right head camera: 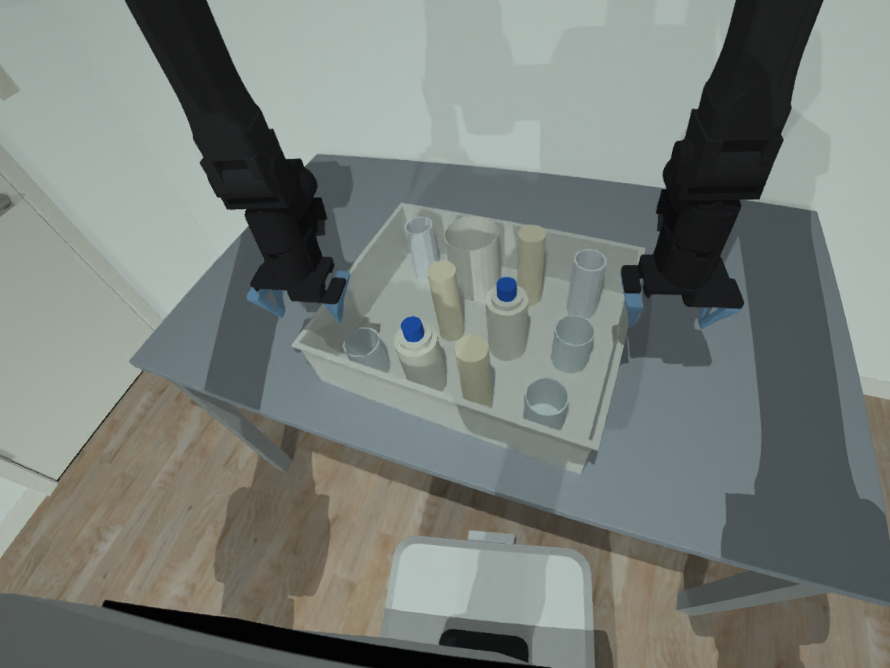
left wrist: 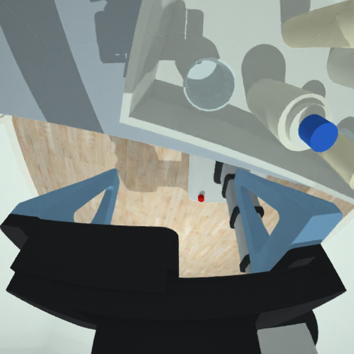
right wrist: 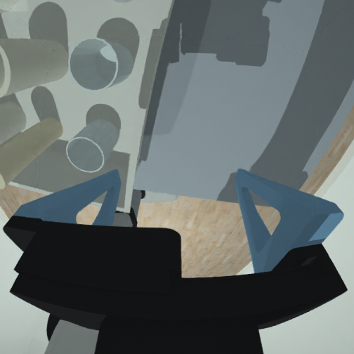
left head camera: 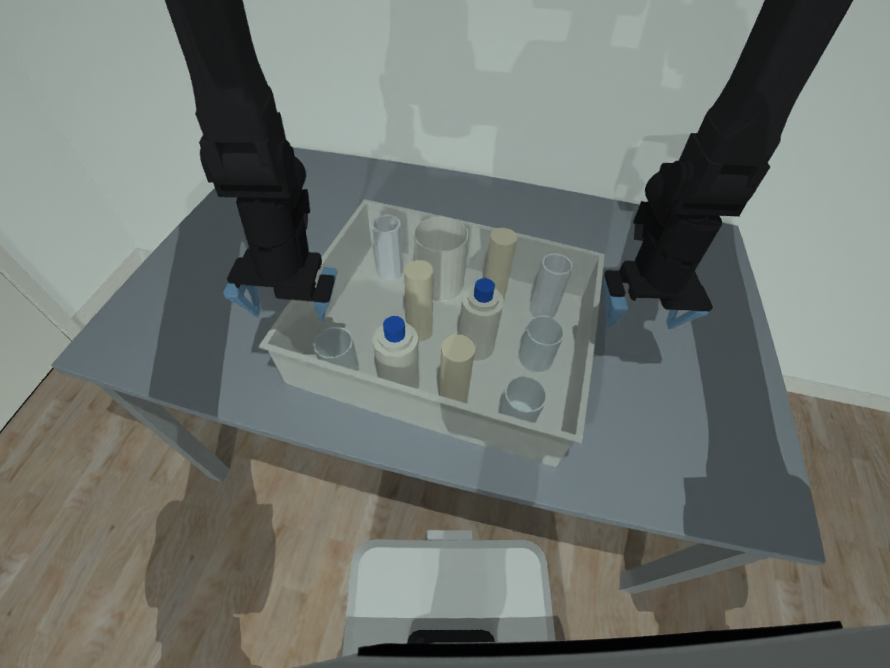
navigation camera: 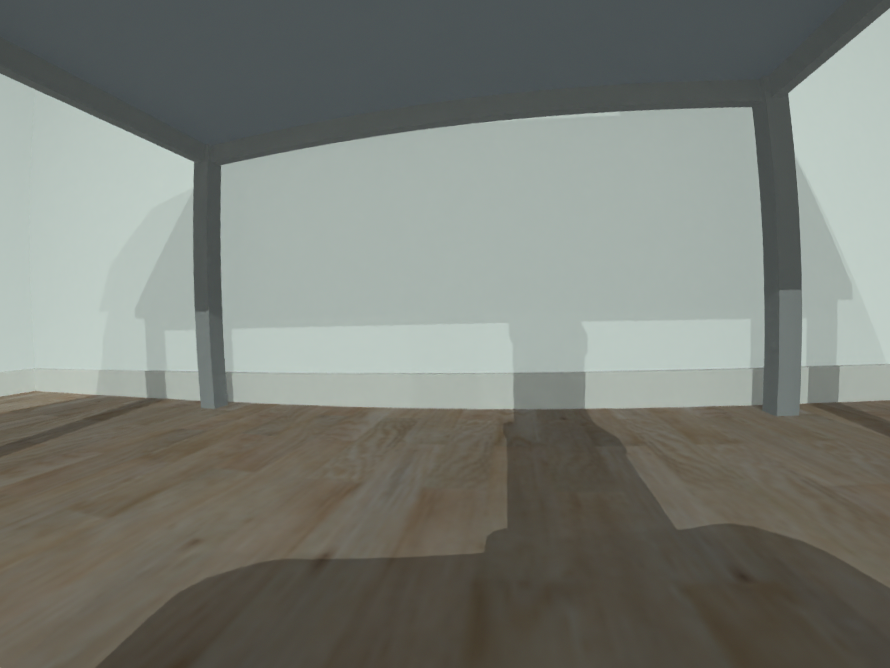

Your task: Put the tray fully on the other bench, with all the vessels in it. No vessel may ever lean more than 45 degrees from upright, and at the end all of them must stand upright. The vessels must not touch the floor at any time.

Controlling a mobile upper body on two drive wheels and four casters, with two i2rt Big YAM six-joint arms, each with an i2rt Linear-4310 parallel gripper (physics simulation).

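Frame: origin at the left arm's base, x ahead, y left, z up, level; millimetres.
Seen in the pictures: left gripper, fingertip midpoint: (right head camera: 311, 317) (left head camera: 290, 316); right gripper, fingertip midpoint: (right head camera: 665, 324) (left head camera: 638, 325).
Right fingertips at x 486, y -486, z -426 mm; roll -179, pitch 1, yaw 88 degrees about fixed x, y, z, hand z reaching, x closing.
Note:
Offsets run from my right fingertips to a thing's top centre. Level surfaces: height alone.
The pale tray @[137 mm ahead, 285 mm left, 92 mm down] (left head camera: 359, 391) (right head camera: 431, 408) (left wrist: 200, 127) (right wrist: 155, 30) stands on the grey bench @[222 mm down] (left head camera: 647, 445) (right head camera: 690, 431). Upright inside are two blue-capped bottles @[25 mm ahead, 376 mm left, 41 mm down] (left head camera: 396, 359) @[114 mm ahead, 226 mm left, 41 mm down] (left head camera: 480, 323), several beige cylinders @[148 mm ahead, 342 mm left, 41 mm down] (left head camera: 418, 302), tall clear tubes @[323 mm ahead, 418 mm left, 79 mm down] (left head camera: 387, 251), a large beaker @[288 mm ahead, 302 mm left, 73 mm down] (left head camera: 440, 262) and small glasses @[87 mm ahead, 105 mm left, 129 mm down] (left head camera: 541, 345) (left wrist: 209, 85) (right wrist: 94, 64). My left gripper (left head camera: 288, 314) (right head camera: 310, 317) (left wrist: 176, 174) is open and empty, its fingers apparently either side of and above the tray's left wall. My right gripper (left head camera: 641, 325) (right head camera: 667, 325) (right wrist: 177, 175) is open and empty by the right wall. The other bench does not show.
A pale wall (left head camera: 503, 107) stands behind the bench. My white base (left head camera: 449, 575) (right head camera: 496, 575) is at the bench's front side, above the wooden floor @[984 mm down] (left head camera: 301, 503). Bench legs (navigation camera: 208, 287) (navigation camera: 781, 287) show in the navigation camera. A door (right head camera: 57, 323) is at the far left.

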